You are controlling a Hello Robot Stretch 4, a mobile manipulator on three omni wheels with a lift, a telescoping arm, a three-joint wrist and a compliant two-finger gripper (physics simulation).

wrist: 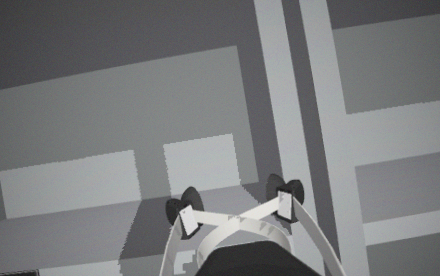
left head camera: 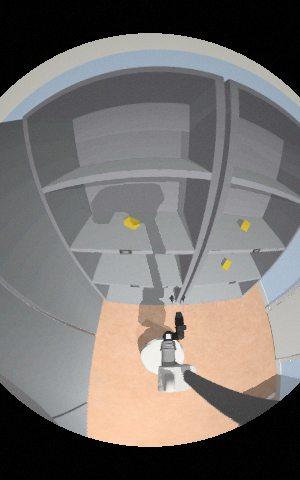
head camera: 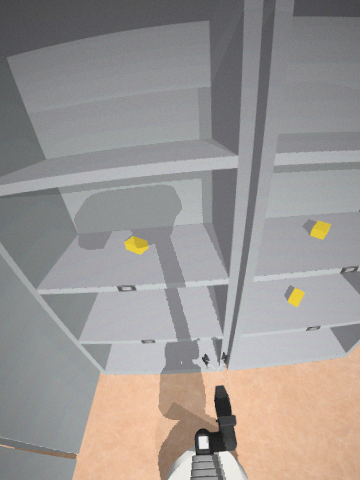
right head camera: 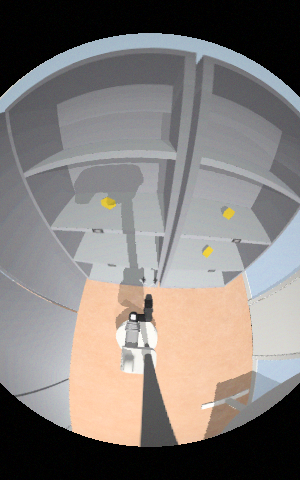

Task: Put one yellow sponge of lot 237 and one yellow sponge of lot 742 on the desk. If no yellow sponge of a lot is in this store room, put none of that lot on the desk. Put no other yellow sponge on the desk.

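Frame: origin at the robot's base, x ahead, y left, z up, level; millimetres.
Where they show: gripper, between the fingertips: [wrist: 233, 196] [left head camera: 176, 294] [head camera: 214, 353] [right head camera: 149, 276].
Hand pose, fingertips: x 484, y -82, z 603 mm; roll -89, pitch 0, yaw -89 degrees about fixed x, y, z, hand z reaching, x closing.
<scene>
After its pixels a point has its place.
Yellow sponge one [head camera: 136, 245] {x 830, y 249, z 1009 mm} [left head camera: 131, 223] {x 827, y 250, z 1005 mm} [right head camera: 108, 203] {x 824, y 239, z 1007 mm} lies on the left rack's middle shelf, partly in shadow. Yellow sponge two [head camera: 320, 230] {x 827, y -659, z 1008 mm} [left head camera: 245, 226] {x 823, y -660, z 1002 mm} [right head camera: 228, 213] {x 827, y -663, z 1007 mm} lies on the right rack's middle shelf. Yellow sponge three [head camera: 296, 297] {x 783, y -640, z 552 mm} [left head camera: 226, 264] {x 784, y -638, z 552 mm} [right head camera: 208, 251] {x 786, y -653, z 552 mm} lies one shelf lower there. No lot number is readable. My gripper [head camera: 215, 358] {x 484, y -82, z 603 mm} [left head camera: 177, 298] {x 484, y -82, z 603 mm} [right head camera: 149, 280] {x 484, y -82, z 603 mm} [wrist: 233, 196] {x 484, y -82, z 603 mm} is open and empty, pointing at the racks near the post between them. No sponge shows in the wrist view. The desk's top cannot be made out clearly.
The left rack [head camera: 120, 175] {x 615, y 168, z 1399 mm} and right rack [head camera: 315, 158] {x 611, y -371, z 1403 mm} stand side by side ahead, with small framed labels [head camera: 126, 288] {x 613, y 267, z 949 mm} on shelf edges. A tall grey cabinet wall [head camera: 40, 340] {x 518, y 755, z 709 mm} stands close on the left. A white foot [right head camera: 225, 400] lies on the floor at the lower right.
</scene>
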